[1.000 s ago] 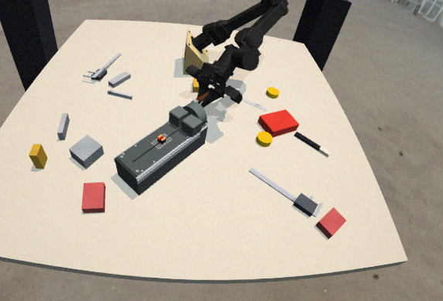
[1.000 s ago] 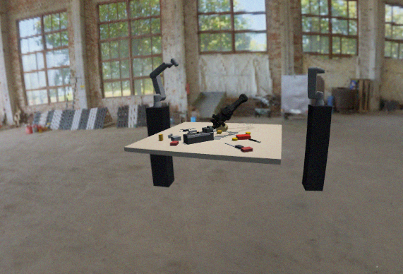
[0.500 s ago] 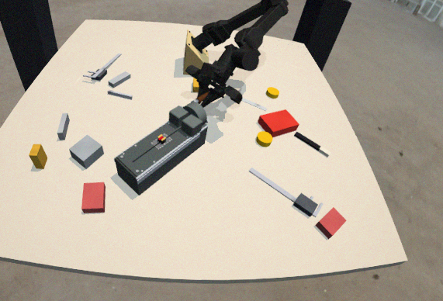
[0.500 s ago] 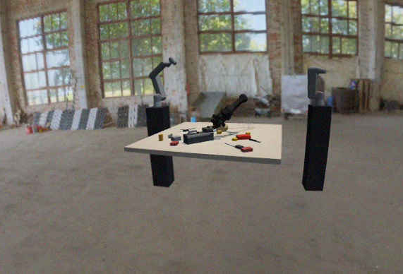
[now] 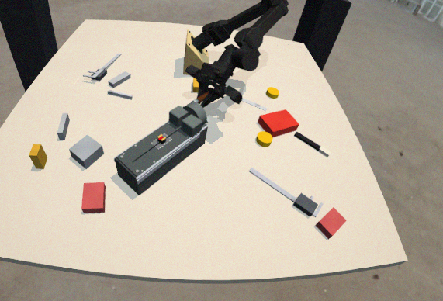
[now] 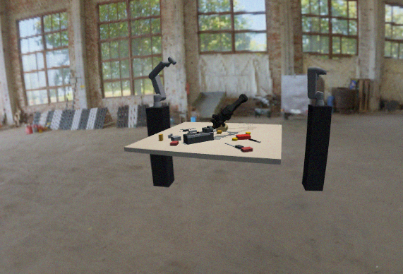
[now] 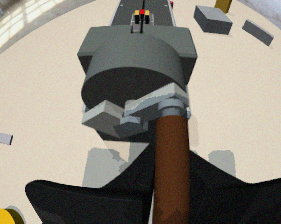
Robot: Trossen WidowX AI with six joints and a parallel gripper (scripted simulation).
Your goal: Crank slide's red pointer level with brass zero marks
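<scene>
Now: the crank 2 cm above my gripper tip, 1 cm to the left of it and 1 cm ahead of it. From my gripper tip the other things lie so: brown handle (3 cm above, 1 cm to the left, 1 cm behind); then grey bar (21 cm to the left, 13 cm behind, 8 cm below); then red pointer (13 cm ahead, 11 cm to the right).
</scene>
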